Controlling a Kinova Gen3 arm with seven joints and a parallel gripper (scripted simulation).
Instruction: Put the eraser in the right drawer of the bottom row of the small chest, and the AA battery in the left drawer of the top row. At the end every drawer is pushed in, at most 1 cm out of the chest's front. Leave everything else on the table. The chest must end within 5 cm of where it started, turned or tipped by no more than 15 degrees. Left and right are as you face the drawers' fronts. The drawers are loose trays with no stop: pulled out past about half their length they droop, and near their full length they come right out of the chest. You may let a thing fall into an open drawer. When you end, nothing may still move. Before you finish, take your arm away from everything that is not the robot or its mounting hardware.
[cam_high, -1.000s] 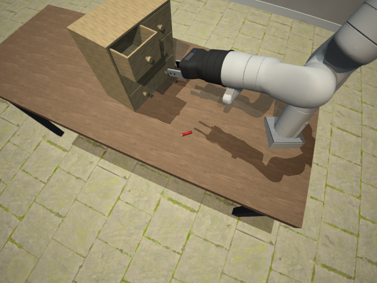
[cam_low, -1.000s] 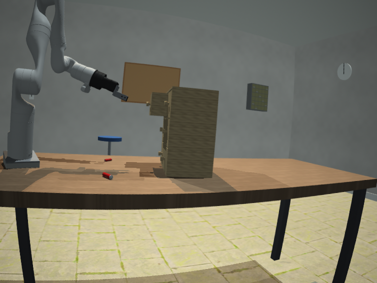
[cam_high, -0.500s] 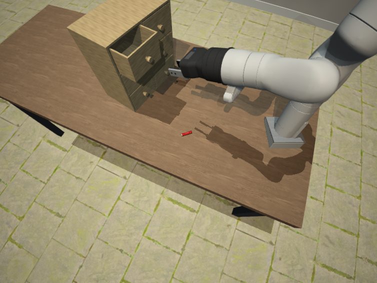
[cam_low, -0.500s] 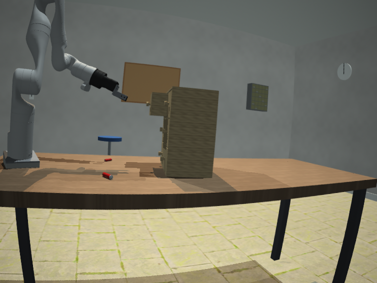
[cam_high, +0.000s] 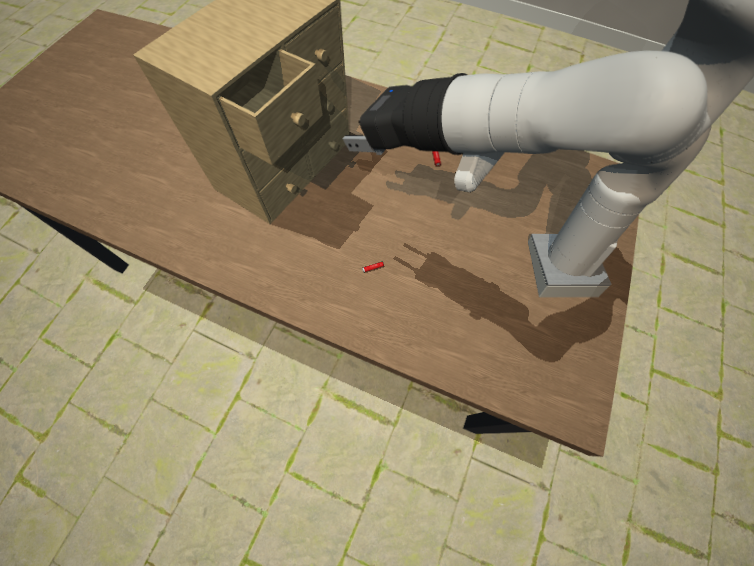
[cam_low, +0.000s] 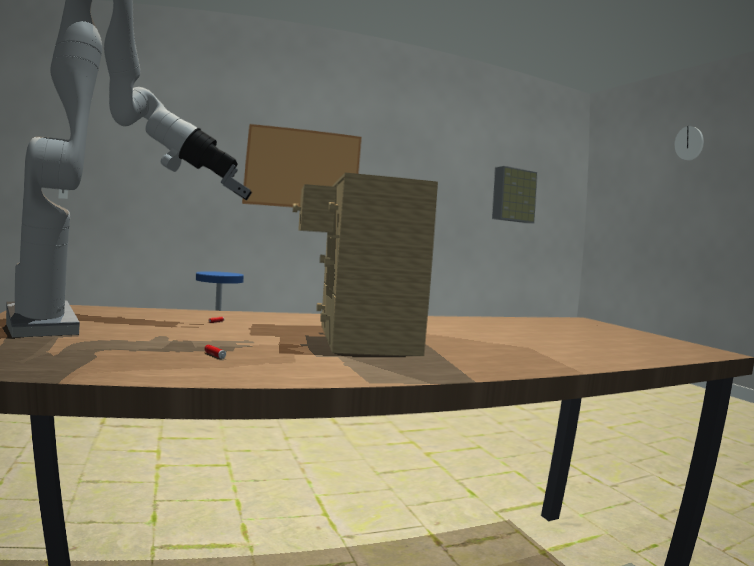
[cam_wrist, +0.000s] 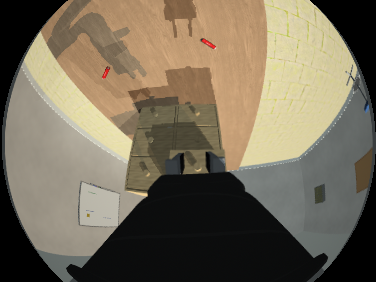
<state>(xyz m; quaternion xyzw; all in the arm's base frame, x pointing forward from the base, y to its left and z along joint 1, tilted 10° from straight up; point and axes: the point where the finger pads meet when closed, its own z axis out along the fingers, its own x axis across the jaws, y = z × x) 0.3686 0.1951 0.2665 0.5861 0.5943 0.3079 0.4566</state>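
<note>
My gripper is now 290 mm to the left of the red AA battery, 290 mm above it and 30 mm past it. The rest, counted from my hand: red battery 290 mm below, 50 mm to the left, 40 mm behind.
</note>
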